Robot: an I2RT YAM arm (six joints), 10 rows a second.
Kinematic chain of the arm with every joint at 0, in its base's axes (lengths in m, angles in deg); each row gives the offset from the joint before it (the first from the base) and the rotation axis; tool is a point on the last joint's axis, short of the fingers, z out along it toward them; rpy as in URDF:
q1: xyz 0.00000 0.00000 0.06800 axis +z
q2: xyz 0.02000 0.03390 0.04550 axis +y
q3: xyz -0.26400 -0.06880 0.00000 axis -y
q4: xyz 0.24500 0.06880 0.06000 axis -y
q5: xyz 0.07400 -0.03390 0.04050 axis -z
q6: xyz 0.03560 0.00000 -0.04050 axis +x
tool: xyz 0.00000 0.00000 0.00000 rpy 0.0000 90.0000 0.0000
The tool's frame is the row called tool.
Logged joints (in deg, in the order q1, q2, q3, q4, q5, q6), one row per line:
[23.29, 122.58, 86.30, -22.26, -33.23, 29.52]
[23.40, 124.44, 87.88, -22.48, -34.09, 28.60]
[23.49, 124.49, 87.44, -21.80, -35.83, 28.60]
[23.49, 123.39, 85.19, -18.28, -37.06, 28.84]
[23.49, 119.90, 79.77, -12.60, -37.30, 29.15]
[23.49, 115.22, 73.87, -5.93, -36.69, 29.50]
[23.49, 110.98, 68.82, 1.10, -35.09, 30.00]
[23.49, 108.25, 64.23, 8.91, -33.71, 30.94]
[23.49, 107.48, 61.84, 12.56, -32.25, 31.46]
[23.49, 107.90, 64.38, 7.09, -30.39, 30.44]
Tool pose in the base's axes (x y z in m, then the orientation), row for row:
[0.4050, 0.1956, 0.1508, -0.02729, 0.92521, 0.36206, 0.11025]
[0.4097, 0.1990, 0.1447, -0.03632, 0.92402, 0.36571, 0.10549]
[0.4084, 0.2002, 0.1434, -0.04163, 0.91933, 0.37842, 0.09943]
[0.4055, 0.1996, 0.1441, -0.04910, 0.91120, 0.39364, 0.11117]
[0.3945, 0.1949, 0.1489, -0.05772, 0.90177, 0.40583, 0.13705]
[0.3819, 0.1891, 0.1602, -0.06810, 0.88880, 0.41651, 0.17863]
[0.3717, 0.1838, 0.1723, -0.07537, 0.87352, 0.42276, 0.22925]
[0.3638, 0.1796, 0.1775, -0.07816, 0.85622, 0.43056, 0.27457]
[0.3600, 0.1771, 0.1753, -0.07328, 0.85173, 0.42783, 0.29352]
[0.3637, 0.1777, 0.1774, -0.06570, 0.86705, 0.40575, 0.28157]
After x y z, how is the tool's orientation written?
As a quaternion, x y z w.
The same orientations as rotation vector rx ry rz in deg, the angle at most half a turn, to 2 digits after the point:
[-4.59, 155.77, 60.96]
[-6.13, 156.00, 61.74]
[-7.05, 155.76, 64.11]
[-8.26, 153.33, 66.24]
[-9.57, 149.52, 67.29]
[-11.03, 144.01, 67.49]
[-11.89, 137.75, 66.67]
[-12.04, 131.90, 66.33]
[-11.18, 129.96, 65.28]
[-10.09, 133.09, 62.28]

